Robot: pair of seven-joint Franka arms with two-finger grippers.
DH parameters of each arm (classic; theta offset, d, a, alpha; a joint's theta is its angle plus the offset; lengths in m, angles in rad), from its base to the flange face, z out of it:
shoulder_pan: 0 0.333 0 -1.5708
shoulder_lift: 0 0 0 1.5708
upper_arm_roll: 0 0.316 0.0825 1.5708
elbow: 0 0 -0.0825 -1.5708
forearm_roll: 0 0.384 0 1.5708
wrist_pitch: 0 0 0.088 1.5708
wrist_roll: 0 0.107 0 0
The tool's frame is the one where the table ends.
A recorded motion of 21 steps. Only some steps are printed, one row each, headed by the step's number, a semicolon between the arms.
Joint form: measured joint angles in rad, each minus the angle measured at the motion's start. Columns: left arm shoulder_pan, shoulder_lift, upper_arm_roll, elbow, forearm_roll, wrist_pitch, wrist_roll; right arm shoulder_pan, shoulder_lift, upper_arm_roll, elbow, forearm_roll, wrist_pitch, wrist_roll.
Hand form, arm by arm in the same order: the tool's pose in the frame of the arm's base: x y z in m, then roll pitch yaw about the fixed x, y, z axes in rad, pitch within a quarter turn. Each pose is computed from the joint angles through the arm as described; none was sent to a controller.
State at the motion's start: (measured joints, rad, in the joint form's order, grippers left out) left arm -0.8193 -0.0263 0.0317 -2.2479 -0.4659 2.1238 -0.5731; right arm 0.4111 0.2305 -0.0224 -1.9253 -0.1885 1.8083 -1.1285
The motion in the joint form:
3: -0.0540 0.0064 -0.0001 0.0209 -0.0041 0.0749 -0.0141; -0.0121 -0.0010 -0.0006 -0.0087 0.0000 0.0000 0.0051
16: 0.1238 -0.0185 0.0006 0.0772 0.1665 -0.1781 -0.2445; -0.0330 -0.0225 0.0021 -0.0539 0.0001 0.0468 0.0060
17: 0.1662 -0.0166 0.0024 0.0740 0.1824 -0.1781 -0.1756; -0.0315 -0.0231 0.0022 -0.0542 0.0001 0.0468 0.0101
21: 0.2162 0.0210 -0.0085 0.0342 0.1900 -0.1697 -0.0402; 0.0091 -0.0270 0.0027 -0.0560 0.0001 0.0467 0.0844
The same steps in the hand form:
3: 0.3369 -0.4009 0.3841 2.8582 0.2546 -0.0099; 0.5292 0.1926 0.3463 -2.8796 0.3013 1.6165
16: 0.3874 -0.3278 0.4016 3.1085 0.3215 0.2845; 0.5259 0.1813 0.3418 -2.8997 0.2886 1.5987
17: 0.4014 -0.3090 0.3990 3.0989 0.3114 0.2519; 0.5255 0.1821 0.3421 -2.9012 0.2894 1.5961
21: 0.4069 -0.2881 0.3635 3.1121 0.3481 0.1647; 0.5171 0.2034 0.3435 -2.9253 0.3054 1.5609

